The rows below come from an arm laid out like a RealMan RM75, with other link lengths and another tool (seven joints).
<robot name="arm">
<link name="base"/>
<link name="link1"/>
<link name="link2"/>
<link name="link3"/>
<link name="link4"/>
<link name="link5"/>
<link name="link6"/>
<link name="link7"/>
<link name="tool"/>
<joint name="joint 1" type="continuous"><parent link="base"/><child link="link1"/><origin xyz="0 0 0.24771" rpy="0 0 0"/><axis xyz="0 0 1"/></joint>
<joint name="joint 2" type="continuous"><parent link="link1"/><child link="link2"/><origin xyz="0 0 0" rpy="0 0 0"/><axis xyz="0 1 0"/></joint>
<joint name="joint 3" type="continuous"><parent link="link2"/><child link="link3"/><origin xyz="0 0 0.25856" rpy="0 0 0"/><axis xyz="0 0 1"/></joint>
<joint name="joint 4" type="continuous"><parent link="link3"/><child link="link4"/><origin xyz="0 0 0" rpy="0 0 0"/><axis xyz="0 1 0"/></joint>
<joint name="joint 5" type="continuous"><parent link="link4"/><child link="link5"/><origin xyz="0 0 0.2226" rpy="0 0 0"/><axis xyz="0 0 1"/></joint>
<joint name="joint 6" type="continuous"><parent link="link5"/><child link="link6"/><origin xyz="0 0 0" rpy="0 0 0"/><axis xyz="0 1 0"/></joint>
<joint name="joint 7" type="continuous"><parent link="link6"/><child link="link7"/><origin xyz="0 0 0.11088" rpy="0 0 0"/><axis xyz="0 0 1"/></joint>
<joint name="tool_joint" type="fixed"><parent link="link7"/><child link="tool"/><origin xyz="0.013 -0.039 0.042" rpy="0.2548 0 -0.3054"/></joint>
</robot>
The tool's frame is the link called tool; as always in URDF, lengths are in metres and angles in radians. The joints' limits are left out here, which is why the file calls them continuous.
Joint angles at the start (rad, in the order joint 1, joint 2, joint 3, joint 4, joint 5, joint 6, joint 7):
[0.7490, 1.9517, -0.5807, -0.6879, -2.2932, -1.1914, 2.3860]
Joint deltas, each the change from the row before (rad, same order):
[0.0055, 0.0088, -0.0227, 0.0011, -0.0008, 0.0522, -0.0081]
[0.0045, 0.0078, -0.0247, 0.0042, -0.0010, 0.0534, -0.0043]
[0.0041, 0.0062, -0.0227, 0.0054, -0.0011, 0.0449, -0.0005]
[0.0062, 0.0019, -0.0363, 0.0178, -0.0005, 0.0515, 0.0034]
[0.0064, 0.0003, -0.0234, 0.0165, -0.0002, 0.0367, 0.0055]
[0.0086, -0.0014, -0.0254, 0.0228, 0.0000, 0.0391, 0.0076]
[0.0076, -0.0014, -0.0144, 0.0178, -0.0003, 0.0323, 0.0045]
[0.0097, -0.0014, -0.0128, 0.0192, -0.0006, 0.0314, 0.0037]
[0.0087, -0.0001, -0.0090, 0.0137, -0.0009, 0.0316, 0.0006]
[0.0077, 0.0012, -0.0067, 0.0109, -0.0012, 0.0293, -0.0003]
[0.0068, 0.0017, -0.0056, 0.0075, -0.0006, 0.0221, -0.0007]
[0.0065, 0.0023, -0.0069, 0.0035, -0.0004, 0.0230, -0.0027]
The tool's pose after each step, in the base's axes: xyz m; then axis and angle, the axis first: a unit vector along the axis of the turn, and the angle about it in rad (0 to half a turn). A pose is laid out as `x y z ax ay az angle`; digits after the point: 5 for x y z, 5 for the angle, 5 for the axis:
0.31112 0.45629 0.07252 -0.85974 0.50078 0.10035 2.31463
0.31074 0.46126 0.06999 -0.86309 0.49633 0.09343 2.28008
0.31029 0.46512 0.06738 -0.86550 0.49328 0.08707 2.25323
0.31046 0.46886 0.06296 -0.86856 0.48986 0.07513 2.23013
0.31053 0.47151 0.05968 -0.86942 0.48942 0.06765 2.21517
0.31081 0.47414 0.05580 -0.86979 0.48987 0.05906 2.20154
0.31119 0.47658 0.05391 -0.86951 0.49095 0.05405 2.18670
0.31091 0.47929 0.05186 -0.86953 0.49140 0.04946 2.17295
0.31027 0.48240 0.05112 -0.87013 0.49061 0.04662 2.15439
0.30947 0.48523 0.05044 -0.87078 0.48964 0.04467 2.13637
0.30806 0.48766 0.04967 -0.87181 0.48790 0.04362 2.12309
0.30592 0.49065 0.04967 -0.87410 0.48385 0.04293 2.10656

